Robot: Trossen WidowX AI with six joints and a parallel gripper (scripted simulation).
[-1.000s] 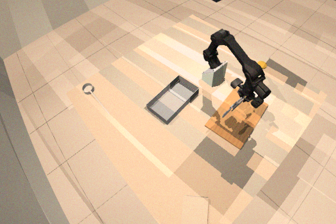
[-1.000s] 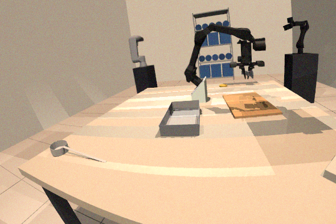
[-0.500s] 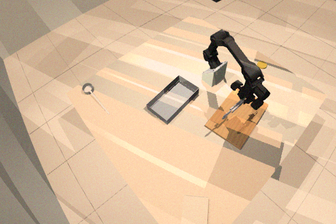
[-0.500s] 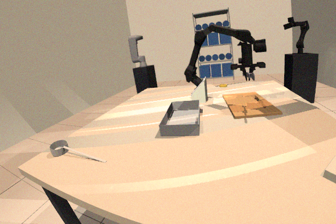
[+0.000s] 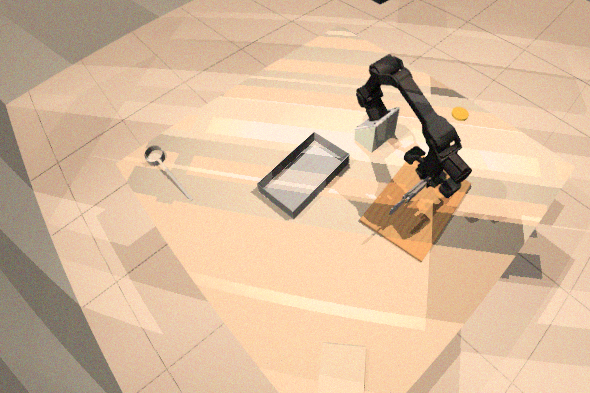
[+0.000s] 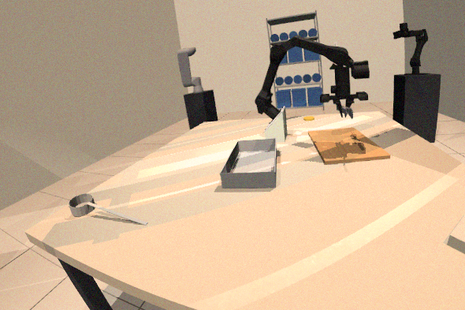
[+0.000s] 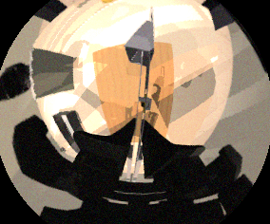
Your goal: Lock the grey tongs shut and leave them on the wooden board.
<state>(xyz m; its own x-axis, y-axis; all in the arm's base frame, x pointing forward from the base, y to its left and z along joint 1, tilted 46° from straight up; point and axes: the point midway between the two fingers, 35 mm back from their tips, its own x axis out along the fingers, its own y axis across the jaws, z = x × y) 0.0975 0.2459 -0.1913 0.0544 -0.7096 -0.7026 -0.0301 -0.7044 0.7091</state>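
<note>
Now: gripper tip 110 mm above the wooden board and 10 mm to the left of it. The rest, counted from my gripper tip: roasting tin (340 mm to the right, 230 mm ahead, 90 mm below).
</note>
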